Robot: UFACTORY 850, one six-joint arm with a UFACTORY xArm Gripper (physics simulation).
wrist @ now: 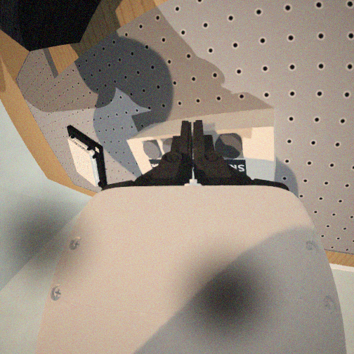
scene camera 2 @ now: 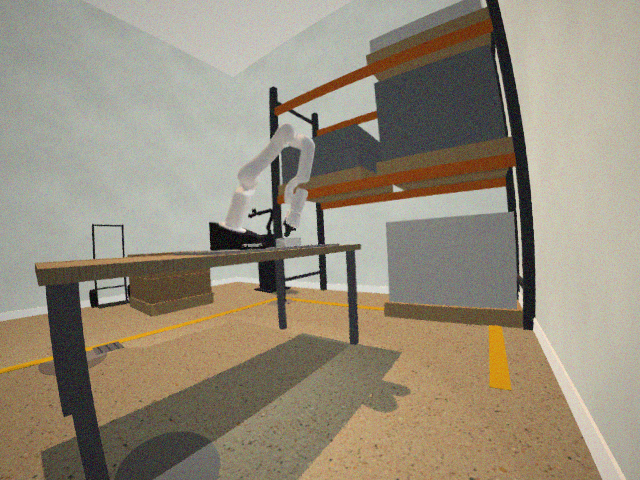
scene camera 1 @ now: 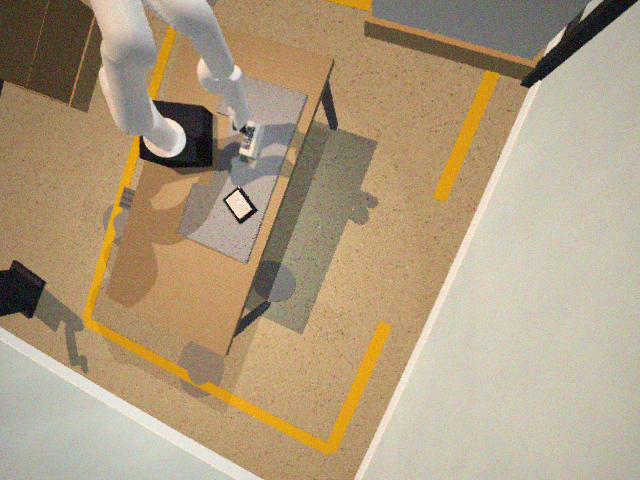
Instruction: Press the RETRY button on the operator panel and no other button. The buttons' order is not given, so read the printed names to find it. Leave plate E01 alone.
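The white operator panel (scene camera 1: 250,150) (scene camera 2: 295,241) (wrist: 261,142) stands on the pegboard mat. In the wrist view, round grey buttons show on both sides of the fingers. The label right of them is upside down and partly covered, with an S at its end; the left label is mostly covered, and I cannot read RETRY. My gripper (scene camera 1: 241,128) (scene camera 2: 287,234) (wrist: 192,135) is shut and empty, its tips over the panel in the wrist view; any contact is unclear. A cream plate in a black frame (scene camera 1: 239,204) (wrist: 83,161) lies apart from the panel; no name is readable on it.
The perforated grey mat (scene camera 1: 232,237) (wrist: 320,90) lies on the wooden table (scene camera 1: 180,289) (scene camera 2: 139,264). The black arm base (scene camera 1: 199,136) (scene camera 2: 224,237) stands beside the mat. A rack (scene camera 2: 522,206) with grey boxes stands behind the table.
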